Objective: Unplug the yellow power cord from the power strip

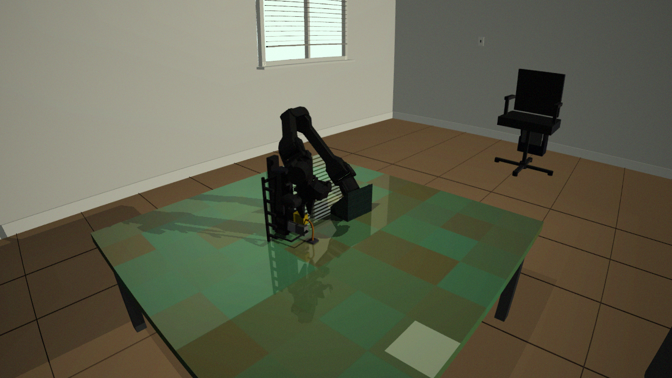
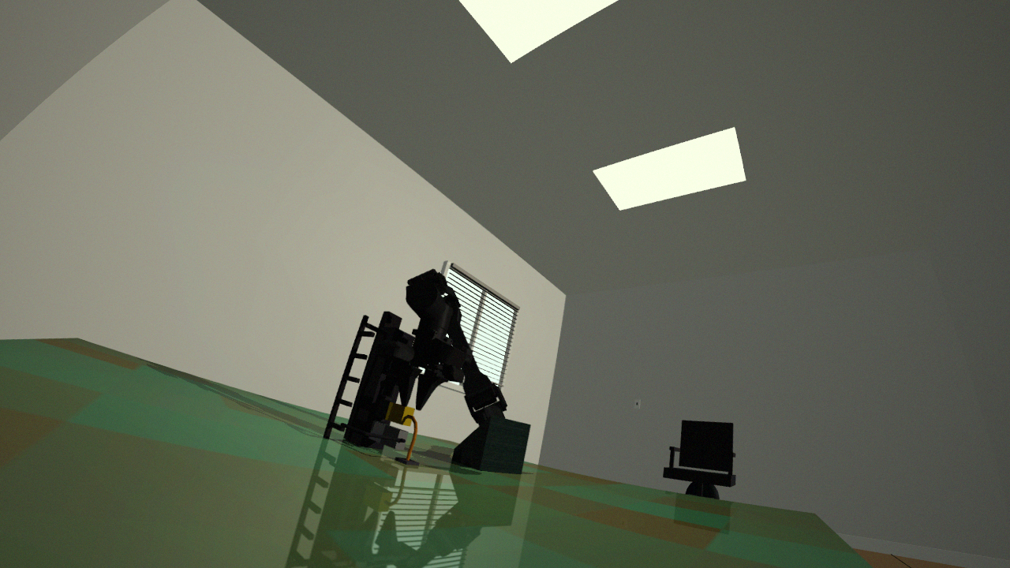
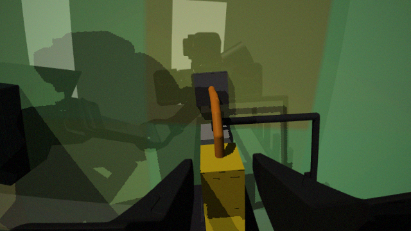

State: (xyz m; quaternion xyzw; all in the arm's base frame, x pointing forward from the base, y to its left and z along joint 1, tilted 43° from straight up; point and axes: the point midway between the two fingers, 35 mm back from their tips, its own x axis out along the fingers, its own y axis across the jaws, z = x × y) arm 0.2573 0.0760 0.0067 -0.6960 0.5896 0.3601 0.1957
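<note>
Now: the yellow plug 20 mm ahead of my gripper tip, 40 mm to the right of it and 10 mm below it.
</note>
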